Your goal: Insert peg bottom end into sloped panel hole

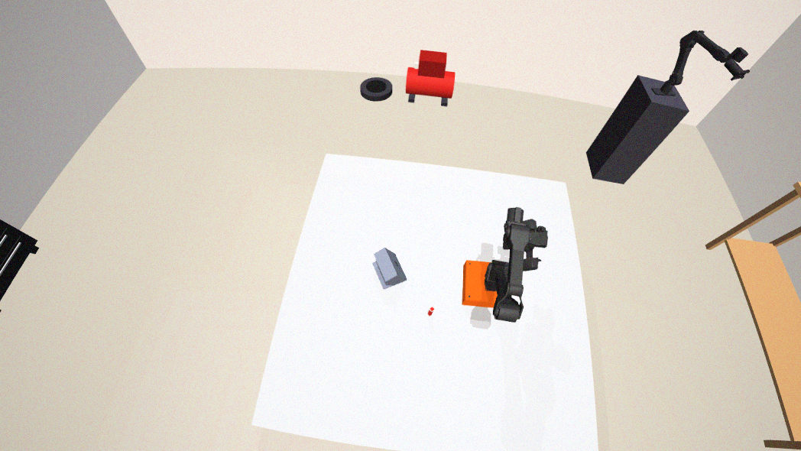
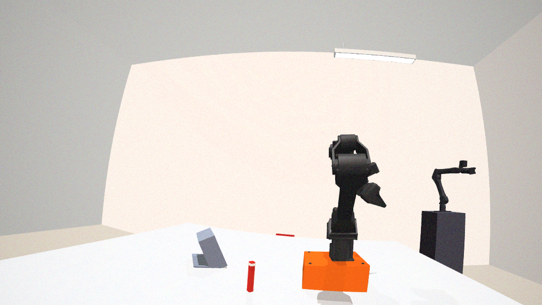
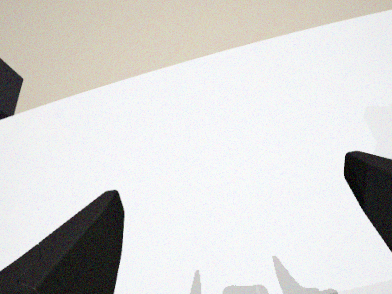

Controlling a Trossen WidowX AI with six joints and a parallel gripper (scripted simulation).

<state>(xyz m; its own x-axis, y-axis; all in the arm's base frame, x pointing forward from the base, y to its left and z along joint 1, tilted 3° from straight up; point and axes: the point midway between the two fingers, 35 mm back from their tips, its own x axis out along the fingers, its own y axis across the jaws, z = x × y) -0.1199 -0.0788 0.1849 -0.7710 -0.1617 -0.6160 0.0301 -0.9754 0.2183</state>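
The peg lies 38 cm ahead of my gripper tip, 23 cm to the left of it and 18 cm below it. The rest, counted from my gripper tip: panel 56 cm ahead, 6 cm to the left, 19 cm below.
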